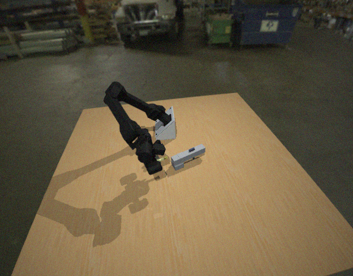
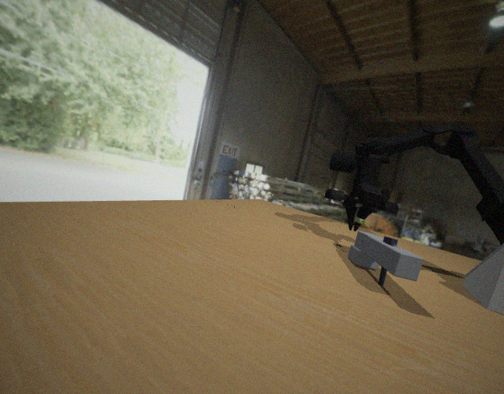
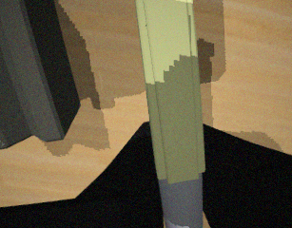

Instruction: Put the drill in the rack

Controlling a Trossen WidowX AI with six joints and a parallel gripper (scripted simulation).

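The drill lies 40 mm to the left of my gripper tip, 40 mm above it and 10 mm behind it. Also, from my gripper tip: grey block: 190 mm to the left, 70 mm behind; then dark blue key: 210 mm to the left, 80 mm behind; then dark grey rack: 70 mm behind, 30 mm below, 10 mm to the left.
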